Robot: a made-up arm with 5 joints.
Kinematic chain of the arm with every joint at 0, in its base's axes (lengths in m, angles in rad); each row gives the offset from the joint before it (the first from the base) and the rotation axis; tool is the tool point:
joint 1: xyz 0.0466 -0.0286 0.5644 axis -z
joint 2: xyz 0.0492 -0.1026 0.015 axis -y
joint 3: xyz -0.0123 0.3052 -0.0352 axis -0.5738 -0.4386 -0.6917
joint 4: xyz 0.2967 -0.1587 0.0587 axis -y
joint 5: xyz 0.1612 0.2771 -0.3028 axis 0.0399 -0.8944 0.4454
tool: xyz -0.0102 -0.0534 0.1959
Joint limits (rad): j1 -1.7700..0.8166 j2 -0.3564..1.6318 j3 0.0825..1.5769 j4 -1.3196..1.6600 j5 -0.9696..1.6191
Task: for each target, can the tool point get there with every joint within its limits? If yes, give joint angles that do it. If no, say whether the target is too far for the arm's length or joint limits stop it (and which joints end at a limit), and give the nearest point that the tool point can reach.
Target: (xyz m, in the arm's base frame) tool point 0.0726 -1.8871 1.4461
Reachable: no: too far | nearest point -0.0206 -0.5276 0.8219 | short by 1.499 m
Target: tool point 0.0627 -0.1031 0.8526
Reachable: yes | joints -0.9564 1.3136 1.2365 0.4430 1.0647
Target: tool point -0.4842 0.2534 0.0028
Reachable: no: joint limits stop it (at a limit: joint 1, joint 2, joint 3, joint 5) | nearest point -0.2328 0.2782 0.1894 | short by 0.314 m
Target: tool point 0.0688 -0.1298 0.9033
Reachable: yes | joints 0.1571 1.3746 1.1448 -0.6536 -0.6194
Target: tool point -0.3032 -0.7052 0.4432
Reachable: no: joint limits stop it (at a limit: joint 2, joint 3, joint 4, joint 5) | nearest point -0.2068 -0.5188 0.7063 | short by 0.337 m
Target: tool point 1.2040 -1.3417 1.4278
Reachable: no: too far | nearest point 0.5516 -0.3614 0.8484 | short by 1.312 m
